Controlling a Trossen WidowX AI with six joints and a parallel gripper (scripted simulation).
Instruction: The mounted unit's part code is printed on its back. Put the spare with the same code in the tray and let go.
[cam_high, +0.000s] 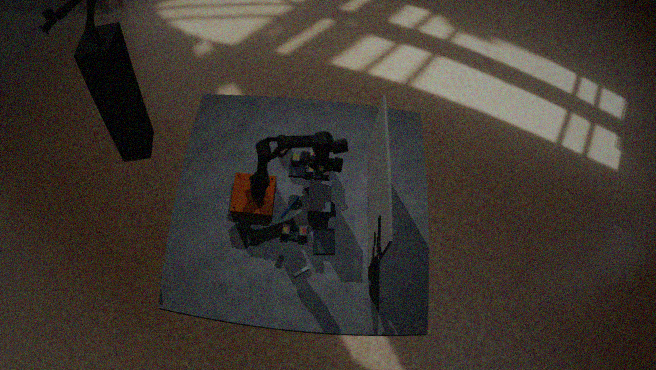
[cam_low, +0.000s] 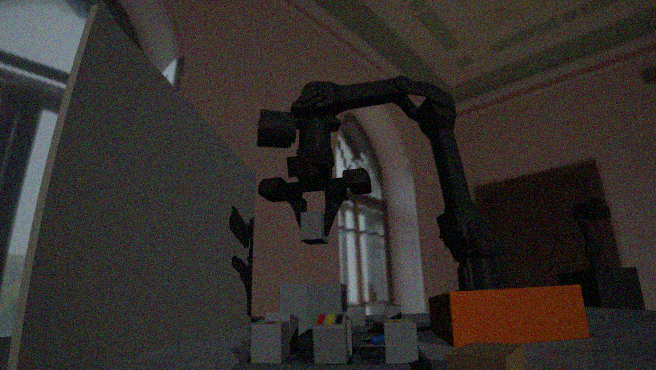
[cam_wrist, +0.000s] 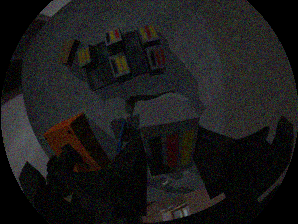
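My gripper tip is now 280 mm to the left of the dark square tray and 170 mm above it. Round my gripper tip: spare block (20 mm above); tall grey panel (240 mm ahead, 130 mm to the right, 50 mm above); mounted unit (80 mm to the right, 120 mm below).
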